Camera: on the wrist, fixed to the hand. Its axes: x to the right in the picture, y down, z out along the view.
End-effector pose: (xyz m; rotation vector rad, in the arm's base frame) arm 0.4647 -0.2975 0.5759 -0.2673 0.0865 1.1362
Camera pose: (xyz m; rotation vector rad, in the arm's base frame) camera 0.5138 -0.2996 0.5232 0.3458 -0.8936 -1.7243
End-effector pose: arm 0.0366 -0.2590 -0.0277 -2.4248 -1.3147 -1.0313
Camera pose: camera -0.0081 -0.2439 0.0267 -0.6911 2.0443 -0.4159
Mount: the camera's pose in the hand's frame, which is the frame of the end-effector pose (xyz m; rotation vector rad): 0.0296 -0.0364 -0.0547 0.0573 -0.9954 -2.9049
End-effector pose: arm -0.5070 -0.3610 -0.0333 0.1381 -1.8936 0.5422
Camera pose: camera -0.4591 -0.3650 0.0204 -2.6083 0.4553 1.5987
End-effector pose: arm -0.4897 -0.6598 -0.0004 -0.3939 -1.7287 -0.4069
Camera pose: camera -0.4654 -0.7166 0.0367 -1.6743 0.9938 1.3180
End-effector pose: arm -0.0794 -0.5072 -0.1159 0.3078 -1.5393 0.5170
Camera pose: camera -0.0152 -0.5073 -0.0832 2.2985 -0.3413 -2.0638
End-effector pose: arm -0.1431 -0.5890 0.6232 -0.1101 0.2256 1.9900
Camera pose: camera -0.1237 -0.5593 0.5604 0.4008 -0.4206 -0.9843
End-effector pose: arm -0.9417 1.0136 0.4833 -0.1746 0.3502 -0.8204
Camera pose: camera -0.9682 0.9663 0.4359 0.7334 0.9946 2.2423
